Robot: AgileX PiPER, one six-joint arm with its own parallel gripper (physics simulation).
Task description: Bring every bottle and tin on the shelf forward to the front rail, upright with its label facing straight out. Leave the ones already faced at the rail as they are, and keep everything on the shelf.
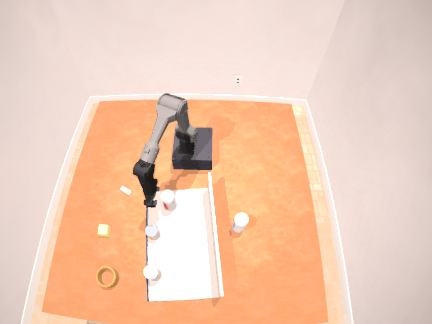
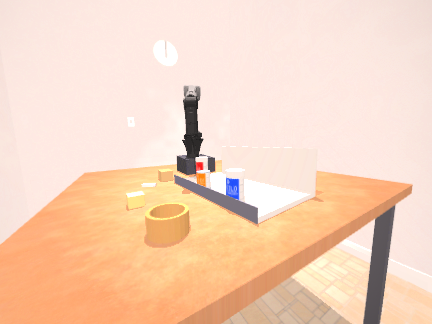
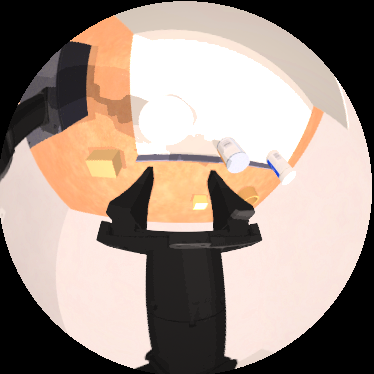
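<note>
The white shelf (image 1: 182, 250) (image 2: 280, 196) (image 3: 225, 80) has a dark front rail (image 1: 147, 255) (image 2: 220, 199) (image 3: 180, 157). A red-labelled white bottle (image 1: 168, 198) (image 2: 201, 164) (image 3: 166, 121) stands upright near the arm end, a little behind the rail. An orange-labelled container (image 1: 151, 231) (image 2: 202, 178) (image 3: 233, 155) stands upright at the rail. A blue-labelled white bottle (image 1: 150, 272) (image 2: 234, 184) (image 3: 281, 167) stands upright at the far end, by the rail. My gripper (image 1: 150, 203) (image 2: 193, 154) (image 3: 181, 173) is open and empty, above the rail beside the red-labelled bottle.
Another blue-labelled white bottle (image 1: 240, 222) stands on the table behind the back panel (image 1: 216, 240) (image 2: 270, 167). In front of the rail are yellow blocks (image 1: 103, 230) (image 2: 135, 200) (image 2: 165, 175) (image 3: 104, 163), a white card (image 1: 125, 190) (image 2: 148, 185) and a ring (image 1: 99, 276) (image 2: 167, 231).
</note>
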